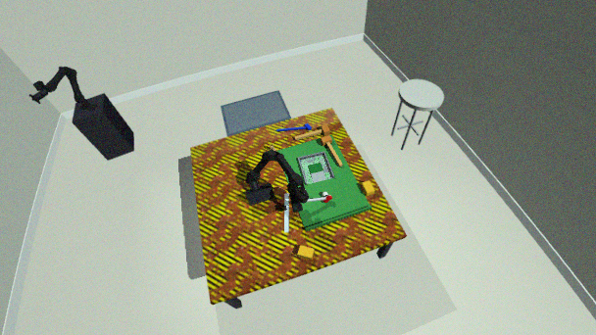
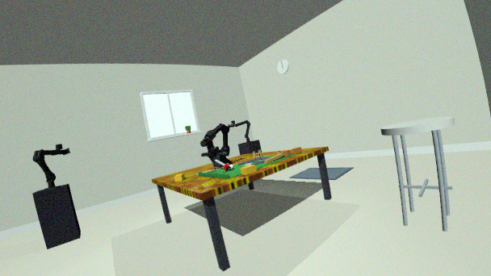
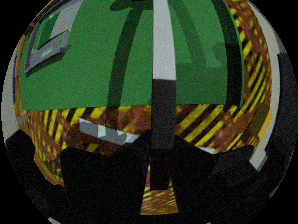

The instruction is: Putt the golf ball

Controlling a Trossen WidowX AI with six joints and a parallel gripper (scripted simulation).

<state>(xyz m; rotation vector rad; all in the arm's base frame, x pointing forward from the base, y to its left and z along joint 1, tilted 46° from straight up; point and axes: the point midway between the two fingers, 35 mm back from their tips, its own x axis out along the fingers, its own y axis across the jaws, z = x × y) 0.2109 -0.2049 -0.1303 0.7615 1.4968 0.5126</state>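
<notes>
Right now my gripper tip is 70 mm past the white bar, 10 mm to the right of it and 70 mm above it. The rest, counted from my gripper tip: green putting mat 260 mm ahead, 170 mm to the left, 70 mm below; white golf ball 230 mm ahead, 10 mm to the left, 50 mm below; blue tool 280 mm ahead, 710 mm to the left, 60 mm below.
</notes>
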